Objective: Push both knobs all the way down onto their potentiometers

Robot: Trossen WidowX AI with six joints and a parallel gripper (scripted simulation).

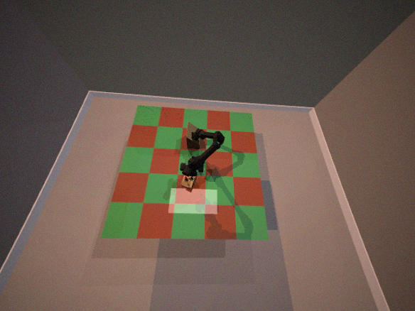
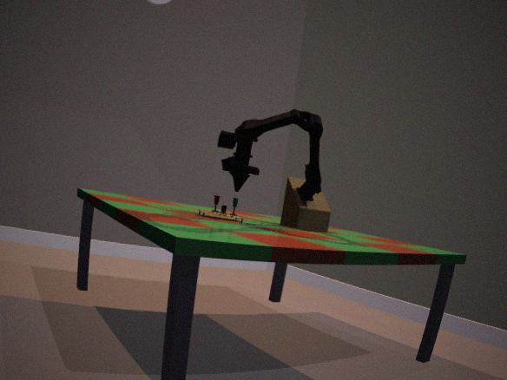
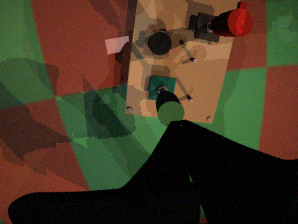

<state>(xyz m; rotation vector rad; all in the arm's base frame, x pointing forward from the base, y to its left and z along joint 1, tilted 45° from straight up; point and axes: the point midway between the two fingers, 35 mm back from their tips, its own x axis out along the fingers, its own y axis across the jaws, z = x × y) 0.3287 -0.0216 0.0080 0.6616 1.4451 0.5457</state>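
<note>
Right now my gripper tip is 4 cm above the green knob. Also, from my gripper tip: red knob: 5 cm ahead, 5 cm to the right, 4 cm below.
</note>
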